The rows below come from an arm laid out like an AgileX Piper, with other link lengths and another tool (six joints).
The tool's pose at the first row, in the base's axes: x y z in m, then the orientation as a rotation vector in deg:
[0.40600, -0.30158, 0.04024, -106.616, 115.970, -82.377]
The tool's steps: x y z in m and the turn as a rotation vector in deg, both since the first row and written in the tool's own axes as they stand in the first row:
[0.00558, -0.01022, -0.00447, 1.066, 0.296, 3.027]
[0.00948, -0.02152, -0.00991, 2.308, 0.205, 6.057]
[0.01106, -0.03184, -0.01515, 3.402, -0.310, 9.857]
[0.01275, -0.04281, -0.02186, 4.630, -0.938, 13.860]
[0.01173, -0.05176, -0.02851, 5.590, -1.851, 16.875]
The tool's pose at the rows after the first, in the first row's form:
[0.40965, -0.30193, 0.05216, -102.238, 116.808, -82.775]
[0.41403, -0.30021, 0.06442, -97.948, 117.188, -82.767]
[0.41843, -0.29690, 0.07473, -92.919, 117.866, -81.880]
[0.42244, -0.29273, 0.08633, -87.676, 118.309, -80.835]
[0.42570, -0.28672, 0.09520, -83.921, 118.318, -79.530]

